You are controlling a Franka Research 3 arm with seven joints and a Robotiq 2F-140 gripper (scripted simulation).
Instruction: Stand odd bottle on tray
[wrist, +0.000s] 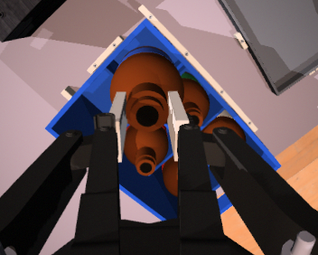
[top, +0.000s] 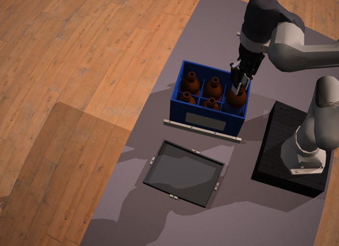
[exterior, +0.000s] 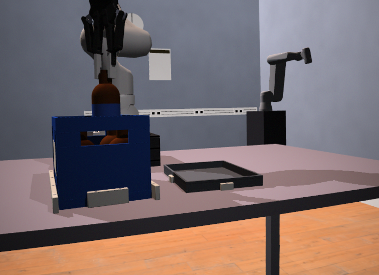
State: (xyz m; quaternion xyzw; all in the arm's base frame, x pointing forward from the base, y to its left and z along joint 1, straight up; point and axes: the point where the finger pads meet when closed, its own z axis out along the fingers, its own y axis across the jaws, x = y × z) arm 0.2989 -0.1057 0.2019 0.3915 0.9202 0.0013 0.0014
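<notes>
Now: hand 9 cm above the bottle. From my hand the other things lie so: crate (22 cm below, 8 cm ahead, 5 cm to the right); then dark tray (29 cm below, 24 cm to the left, 11 cm ahead).
</notes>
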